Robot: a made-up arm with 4 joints.
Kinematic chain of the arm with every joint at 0, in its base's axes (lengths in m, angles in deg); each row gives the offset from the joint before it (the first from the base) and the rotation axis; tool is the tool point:
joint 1: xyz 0 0 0.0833 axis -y
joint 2: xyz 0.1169 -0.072 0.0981 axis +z
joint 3: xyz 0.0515 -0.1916 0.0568 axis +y
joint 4: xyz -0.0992 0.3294 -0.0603 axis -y
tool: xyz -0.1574 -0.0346 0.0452
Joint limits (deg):
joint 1: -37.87..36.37
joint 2: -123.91..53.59
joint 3: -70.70..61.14
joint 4: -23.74..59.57
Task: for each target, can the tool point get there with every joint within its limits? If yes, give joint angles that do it. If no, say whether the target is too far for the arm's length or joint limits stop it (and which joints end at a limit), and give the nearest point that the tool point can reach.
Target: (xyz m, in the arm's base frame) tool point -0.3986 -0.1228 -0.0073
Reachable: no: joint limits stop it (at a limit: joint 1) | nearest point -0.2012 -0.0978 0.1334 | short by 0.244 m
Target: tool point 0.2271 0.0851 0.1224
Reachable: yes | joints 15.88 -93.23 -8.94 46.73
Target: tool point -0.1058 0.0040 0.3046
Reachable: yes | joints -2.31 6.88 39.49 39.40
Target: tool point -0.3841 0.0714 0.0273
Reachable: no: joint limits stop it (at a limit: joint 1) | nearest point -0.1994 0.0025 0.1485 | short by 0.231 m
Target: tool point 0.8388 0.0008 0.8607
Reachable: no: too far | nearest point 0.3301 -0.0317 0.3892 | short by 0.694 m
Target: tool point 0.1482 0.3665 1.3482
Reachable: no: too far | nearest point 0.0506 0.0274 0.5155 | short by 0.904 m
